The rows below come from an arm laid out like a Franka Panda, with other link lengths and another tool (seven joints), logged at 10 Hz.
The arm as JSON. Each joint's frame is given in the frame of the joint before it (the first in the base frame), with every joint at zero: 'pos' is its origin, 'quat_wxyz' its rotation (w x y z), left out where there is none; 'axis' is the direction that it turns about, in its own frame. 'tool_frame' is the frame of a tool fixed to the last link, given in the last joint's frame.
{
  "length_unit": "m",
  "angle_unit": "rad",
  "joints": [
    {
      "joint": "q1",
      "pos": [
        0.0,
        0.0,
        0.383
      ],
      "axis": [
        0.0,
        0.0,
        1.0
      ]
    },
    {
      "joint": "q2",
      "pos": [
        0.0,
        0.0,
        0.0
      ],
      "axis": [
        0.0,
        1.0,
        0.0
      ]
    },
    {
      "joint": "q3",
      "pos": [
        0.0,
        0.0,
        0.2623
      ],
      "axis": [
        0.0,
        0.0,
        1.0
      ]
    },
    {
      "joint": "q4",
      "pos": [
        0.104,
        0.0,
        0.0
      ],
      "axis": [
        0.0,
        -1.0,
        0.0
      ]
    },
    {
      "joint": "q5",
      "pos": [
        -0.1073,
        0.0,
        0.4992
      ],
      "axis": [
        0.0,
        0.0,
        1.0
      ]
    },
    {
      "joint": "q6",
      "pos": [
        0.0,
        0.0,
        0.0
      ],
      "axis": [
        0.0,
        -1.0,
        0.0
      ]
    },
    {
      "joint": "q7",
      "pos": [
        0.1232,
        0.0,
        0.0
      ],
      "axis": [
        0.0,
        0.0,
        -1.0
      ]
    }
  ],
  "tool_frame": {
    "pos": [
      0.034,
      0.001,
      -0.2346
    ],
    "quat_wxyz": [
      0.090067,
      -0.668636,
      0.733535,
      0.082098
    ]
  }
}
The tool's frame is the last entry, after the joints.
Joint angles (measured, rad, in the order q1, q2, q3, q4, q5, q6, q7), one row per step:
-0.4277, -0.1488, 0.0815, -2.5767, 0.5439, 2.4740, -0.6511
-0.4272, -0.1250, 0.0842, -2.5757, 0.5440, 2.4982, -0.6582
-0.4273, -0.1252, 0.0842, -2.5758, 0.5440, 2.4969, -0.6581
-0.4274, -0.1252, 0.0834, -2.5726, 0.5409, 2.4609, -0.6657
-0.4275, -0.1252, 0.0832, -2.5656, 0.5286, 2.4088, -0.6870
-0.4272, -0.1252, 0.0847, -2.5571, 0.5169, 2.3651, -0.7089
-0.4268, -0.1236, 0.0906, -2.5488, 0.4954, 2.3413, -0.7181
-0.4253, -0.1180, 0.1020, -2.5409, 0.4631, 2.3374, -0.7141
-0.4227, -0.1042, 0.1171, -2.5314, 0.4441, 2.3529, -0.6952
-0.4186, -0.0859, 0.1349, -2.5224, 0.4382, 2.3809, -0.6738
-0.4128, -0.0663, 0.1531, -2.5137, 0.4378, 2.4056, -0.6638
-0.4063, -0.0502, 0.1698, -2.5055, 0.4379, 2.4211, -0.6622
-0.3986, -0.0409, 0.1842, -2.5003, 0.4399, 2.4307, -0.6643
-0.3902, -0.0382, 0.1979, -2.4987, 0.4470, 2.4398, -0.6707
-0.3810, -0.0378, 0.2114, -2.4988, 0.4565, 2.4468, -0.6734
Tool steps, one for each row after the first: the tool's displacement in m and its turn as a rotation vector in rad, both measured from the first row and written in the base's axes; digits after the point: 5 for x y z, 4 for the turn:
-0.00114, -0.00039, -0.01129, -0.0083, 0.0028, 0.0020
-0.00134, -0.00020, -0.01140, -0.0074, 0.0036, 0.0022
-0.00499, 0.00618, -0.01433, 0.0121, 0.0235, 0.0226
-0.00958, 0.01577, -0.01693, 0.0330, 0.0491, 0.0686
-0.01229, 0.02447, -0.01734, 0.0480, 0.0675, 0.1138
-0.01248, 0.03114, -0.01702, 0.0457, 0.0812, 0.1521
-0.01027, 0.03737, -0.01779, 0.0263, 0.0929, 0.1857
-0.00441, 0.04359, -0.02028, 0.0076, 0.0969, 0.1945
0.00355, 0.05148, -0.02394, -0.0077, 0.0926, 0.1922
0.01077, 0.06246, -0.02862, -0.0177, 0.0869, 0.2000
0.01659, 0.07489, -0.03239, -0.0236, 0.0824, 0.2173
0.02117, 0.08770, -0.03417, -0.0270, 0.0776, 0.2372
0.02532, 0.10068, -0.03369, -0.0294, 0.0685, 0.2574
0.02862, 0.11434, -0.03295, -0.0290, 0.0611, 0.2734

